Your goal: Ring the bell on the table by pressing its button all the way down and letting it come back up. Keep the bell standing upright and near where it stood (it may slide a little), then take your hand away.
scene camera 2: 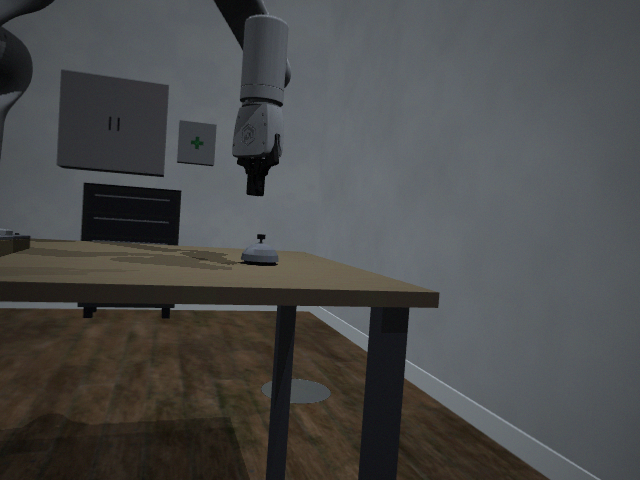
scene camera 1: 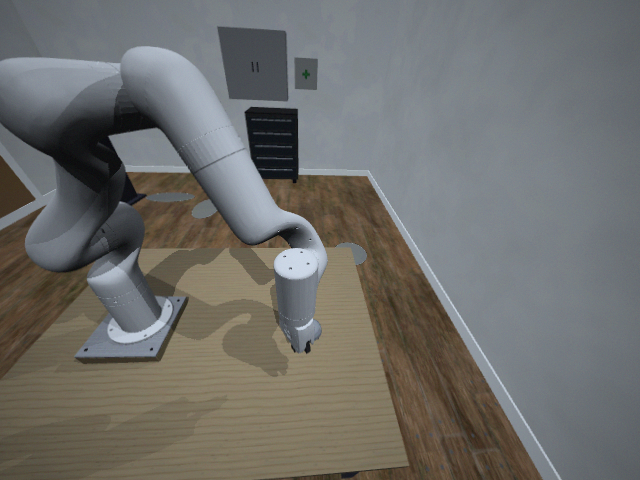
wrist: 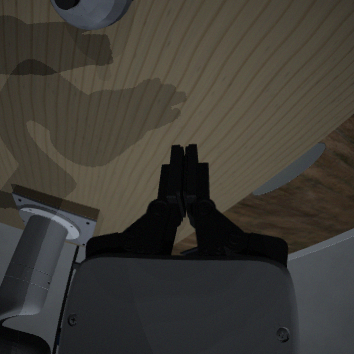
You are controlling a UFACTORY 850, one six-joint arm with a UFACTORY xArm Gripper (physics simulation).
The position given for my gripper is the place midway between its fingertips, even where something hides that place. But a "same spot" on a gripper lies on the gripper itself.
my gripper: scene camera 2; scene camera 1 297, 347; wrist
same spot on my gripper: (wrist: 183, 186) = (scene camera 2: 264, 179)
